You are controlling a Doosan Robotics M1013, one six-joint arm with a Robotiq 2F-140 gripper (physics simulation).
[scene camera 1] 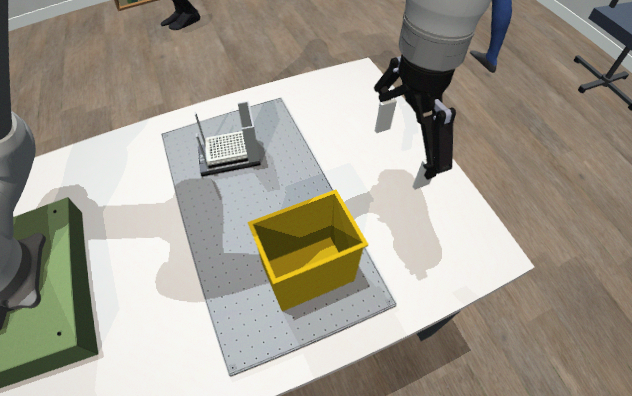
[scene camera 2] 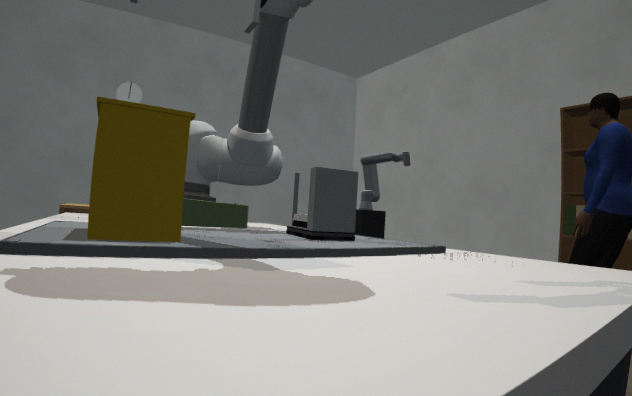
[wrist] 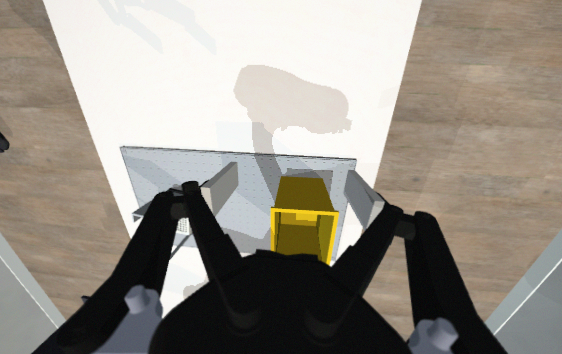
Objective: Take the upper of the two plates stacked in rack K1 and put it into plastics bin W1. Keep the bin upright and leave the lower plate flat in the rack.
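Places are measured from the arm's base along level axes (x back, y up, z left), in centimetres.
Pixels of known places: gripper, between the fingertips: [scene camera 1: 400, 156] [scene camera 2: 195, 11] [wrist: 290, 177]; arm's base, origin of its link: [scene camera 1: 7, 277] [scene camera 2: 186, 199].
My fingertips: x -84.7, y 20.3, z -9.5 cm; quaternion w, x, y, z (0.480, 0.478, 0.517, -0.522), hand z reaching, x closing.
For each thing: its top centre in the pictures, then the offset to it from my fingertips. Level surfaces: height alone.
- Rack K1, centre of its top: [scene camera 2: 322, 172] [scene camera 1: 219, 119] dx +29.2, dy -12.8, dz +32.8 cm
- white perforated upper plate, centre of its top: [scene camera 1: 229, 145] [wrist: 175, 217] dx +28.2, dy -22.4, dz +32.7 cm
- Yellow bin W1, centre of its top: [scene camera 2: 142, 119] [scene camera 1: 307, 233] [wrist: 301, 246] dx +18.9, dy -9.1, dz -4.8 cm
- grey perforated board, height of its surface: dy -27.1 cm
- white table, height of its surface: dy -28.4 cm
Rack K1 [scene camera 1: 253, 146] [scene camera 2: 333, 200] has a dark base, a tall grey wall and thin uprights. The white perforated upper plate [scene camera 1: 227, 145] lies flat in it; a corner of this plate [wrist: 183, 226] shows past a finger in the wrist view. The lower plate is not clearly distinguishable. Yellow bin W1 [scene camera 1: 320, 275] [scene camera 2: 140, 170] [wrist: 304, 194] stands upright, and its visible interior holds no plate. My gripper [scene camera 1: 404, 149] [wrist: 290, 177] is open and empty, high above the table, beyond the board's edge in scene camera 1. In scene camera 2 it is mostly out of frame.
The rack and bin stand on a grey perforated board [scene camera 1: 250, 332] [scene camera 2: 400, 246] on the white table [scene camera 1: 480, 240] [scene camera 2: 300, 345]. The arm's base stands on a green block [scene camera 1: 45, 280] [scene camera 2: 220, 214]. A person in blue [scene camera 2: 609, 170] stands beyond the table, near a bookshelf [scene camera 2: 566, 175].
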